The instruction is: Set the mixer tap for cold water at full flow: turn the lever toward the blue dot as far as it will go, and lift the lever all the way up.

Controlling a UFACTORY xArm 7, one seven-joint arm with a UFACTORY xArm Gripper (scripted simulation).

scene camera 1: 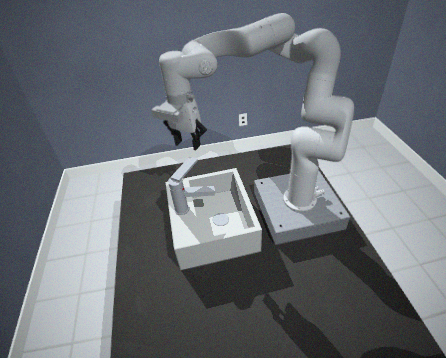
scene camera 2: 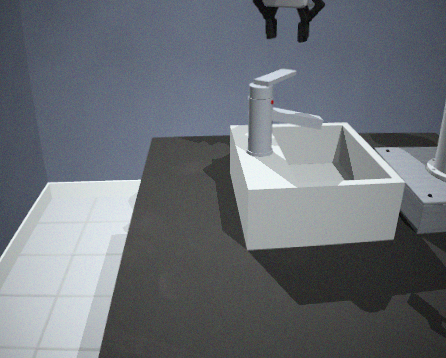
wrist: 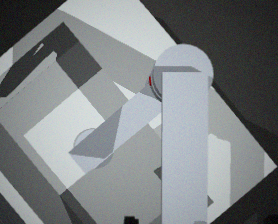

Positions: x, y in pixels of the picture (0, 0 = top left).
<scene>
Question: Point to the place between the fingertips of my gripper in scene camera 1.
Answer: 187, 145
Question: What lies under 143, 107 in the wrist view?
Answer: A grey mixer tap.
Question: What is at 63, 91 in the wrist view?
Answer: A white sink basin.
</scene>
